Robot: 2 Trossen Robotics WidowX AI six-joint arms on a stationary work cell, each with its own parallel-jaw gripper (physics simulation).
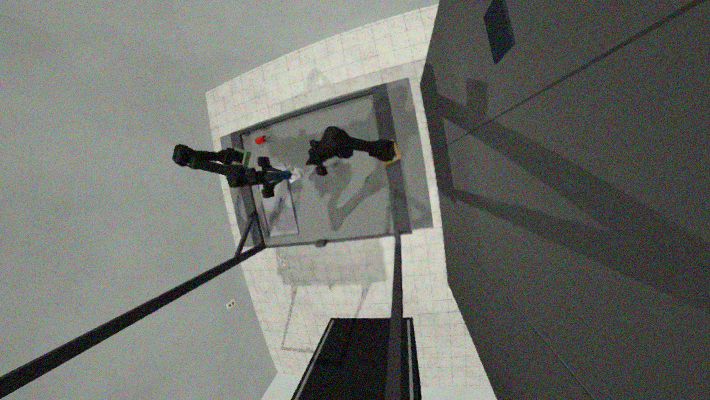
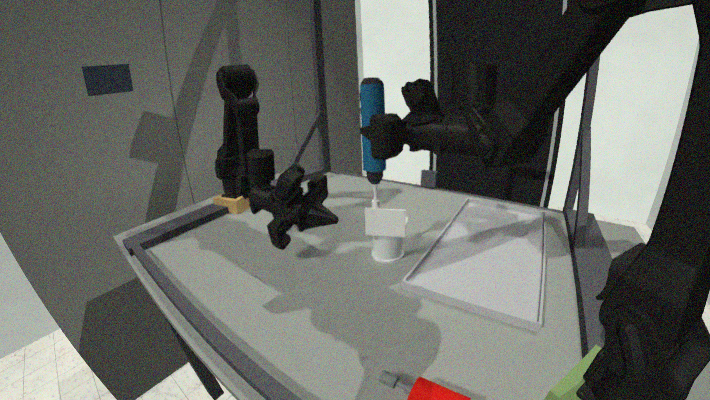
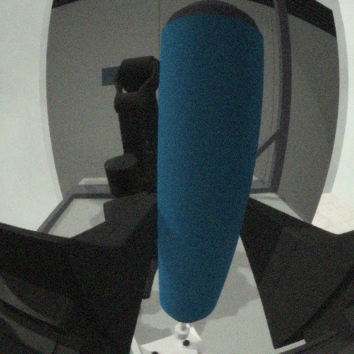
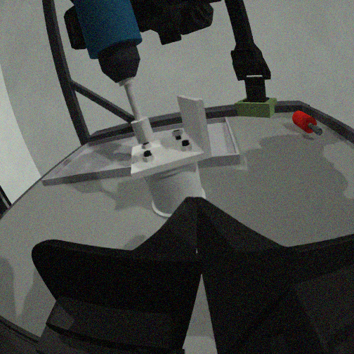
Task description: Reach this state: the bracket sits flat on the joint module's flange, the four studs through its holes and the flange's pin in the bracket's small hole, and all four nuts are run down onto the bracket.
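Frame: origin at the left arm's base, x back, y right, z up, level; centimetres.
Seen in the pictures: left gripper, fingertip midpoint: [image 1: 281,175] [image 2: 368,129]; right gripper, fingertip midpoint: [image 1: 306,164] [image 2: 337,220]; left arm's base, origin of the base link: [image 1: 238,157]; right arm's base, origin of the base link: [image 1: 387,152] [image 2: 235,193].
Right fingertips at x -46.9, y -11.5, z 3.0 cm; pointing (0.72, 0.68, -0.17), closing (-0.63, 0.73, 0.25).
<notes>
Pixels of each thing's middle, then the offset from my right fingertips to it.
- blue nut driver, body centre: [image 2: 373,146] [image 1: 283,175] dx +2.5, dy +6.8, dz +14.0 cm
- white L-shaped bracket, body centre: [image 2: 387,216] [image 1: 291,174] dx +5.8, dy +7.7, dz +1.5 cm
- white joint module, body centre: [image 2: 387,237] dx +5.8, dy +7.7, dz -3.0 cm
- shallow pale tray, body centre: [image 2: 492,242] [image 1: 276,201] dx +14.6, dy +28.2, dz -5.9 cm
- red tool with a grey tip, body centre: [image 2: 421,394] [image 1: 263,139] dx +34.2, dy -4.0, dz -5.0 cm
A blue nut driver [image 1: 281,175] [image 2: 372,97] [image 3: 210,125] [image 4: 107,30] stands upright in my left gripper [image 2: 377,132] [image 3: 198,202], which is shut on its handle. Its pale socket [image 4: 143,131] [image 3: 181,332] is down at the bracket's far left stud, hiding most of that stud and any nut there. The white L-shaped bracket [image 4: 167,158] [image 2: 385,222] lies on the white joint module [image 4: 176,189] [image 2: 388,249] and looks flat. Pale nuts with dark centres show at the near left stud [image 4: 147,156] and the two others. The pin is not discernible. My right gripper [image 4: 192,204] [image 2: 336,218] is shut and empty, in front of the module.
A shallow pale tray [image 2: 470,306] [image 4: 90,176] lies beside the module. A red tool with a grey tip [image 1: 260,140] [image 2: 436,391] [image 4: 304,121] lies near the table edge. The green left arm base [image 4: 256,108] and orange right arm base [image 2: 239,204] are at opposite sides.
</notes>
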